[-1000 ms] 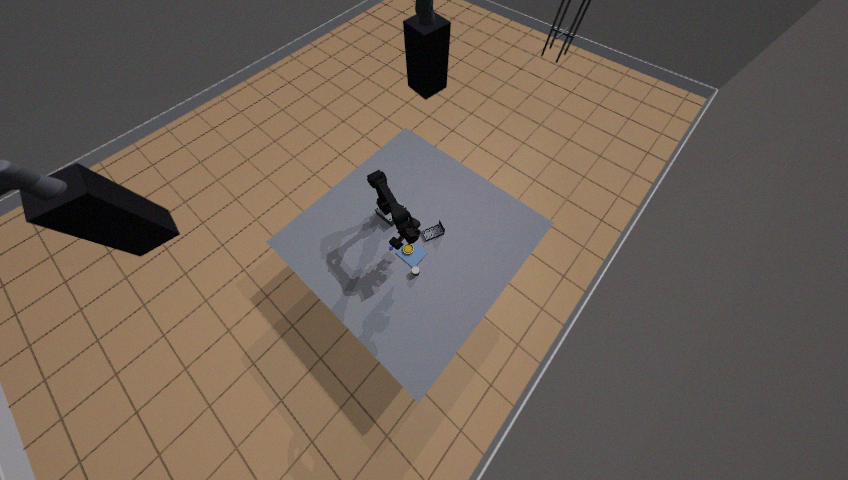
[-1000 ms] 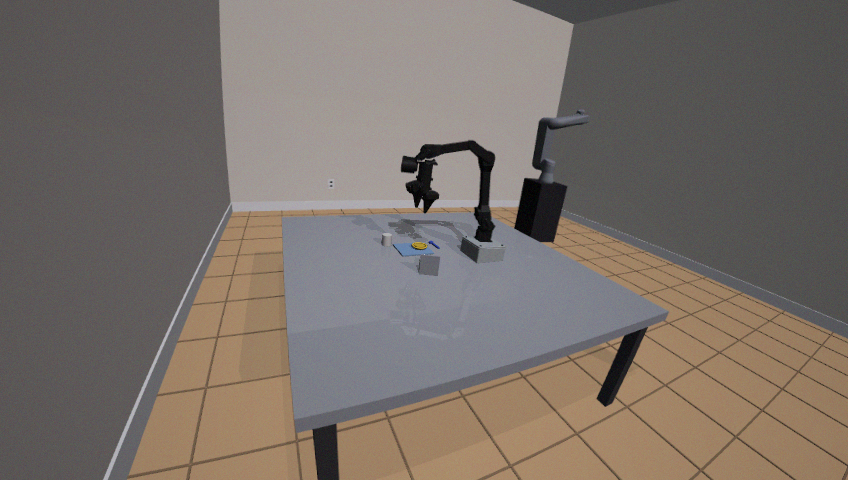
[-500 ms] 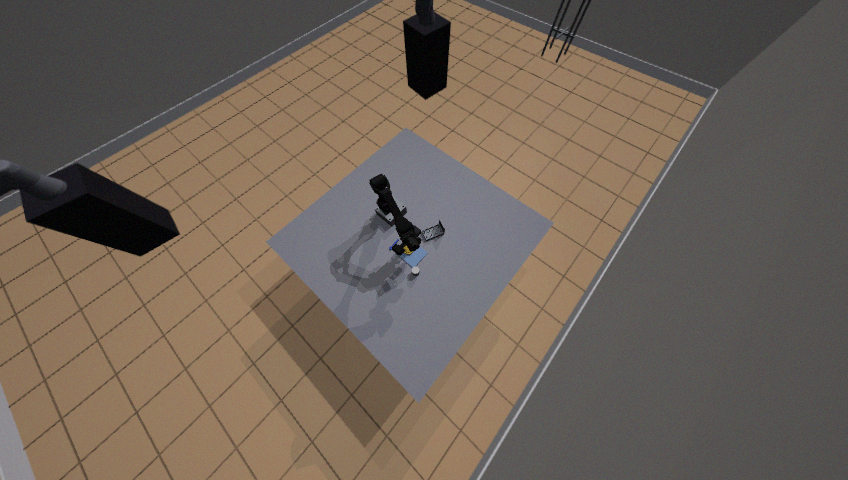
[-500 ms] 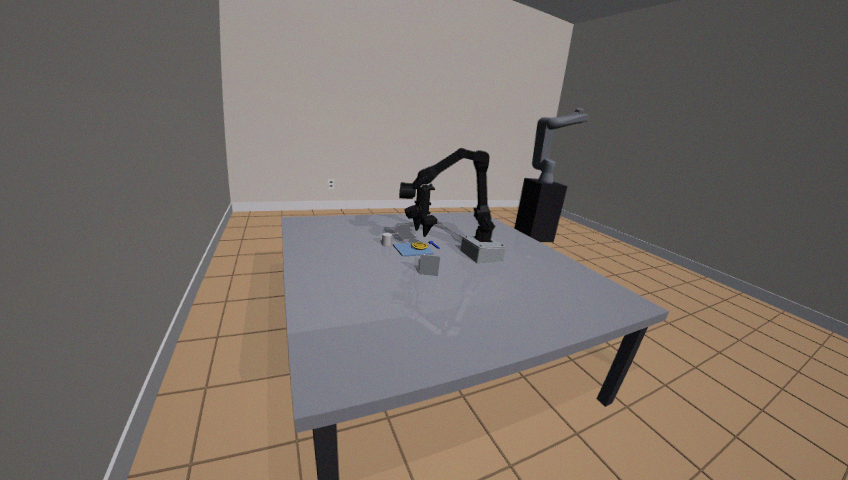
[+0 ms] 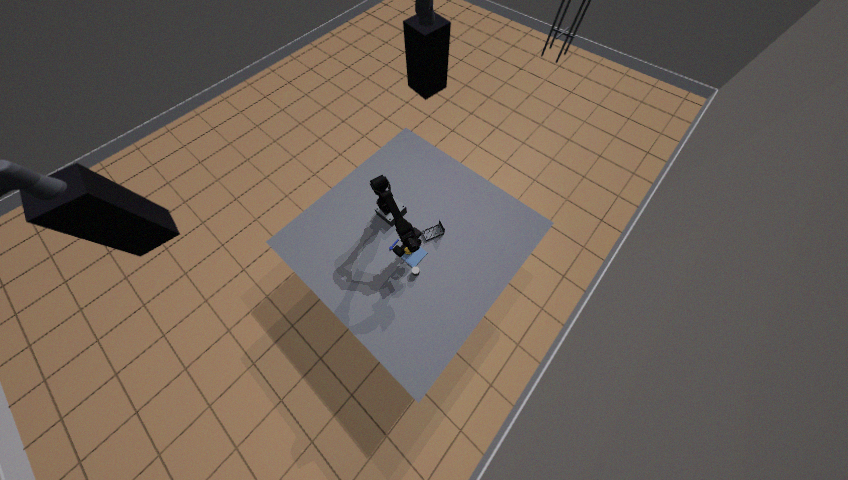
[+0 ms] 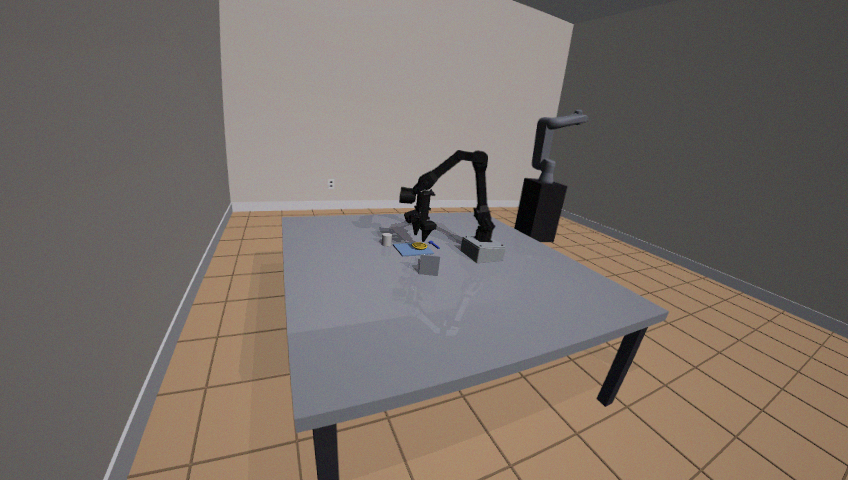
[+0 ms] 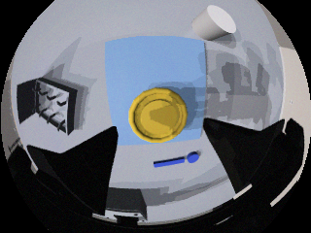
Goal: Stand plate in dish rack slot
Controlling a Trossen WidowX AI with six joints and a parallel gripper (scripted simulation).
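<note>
Right now the yellow plate is 4 cm below my gripper tip and 1 cm behind it. Round my gripper tip: blue mat: 5 cm below, 2 cm ahead; white cup: 14 cm ahead, 6 cm to the right, 3 cm below; grey dish rack: 19 cm to the left, 3 cm below.
</note>
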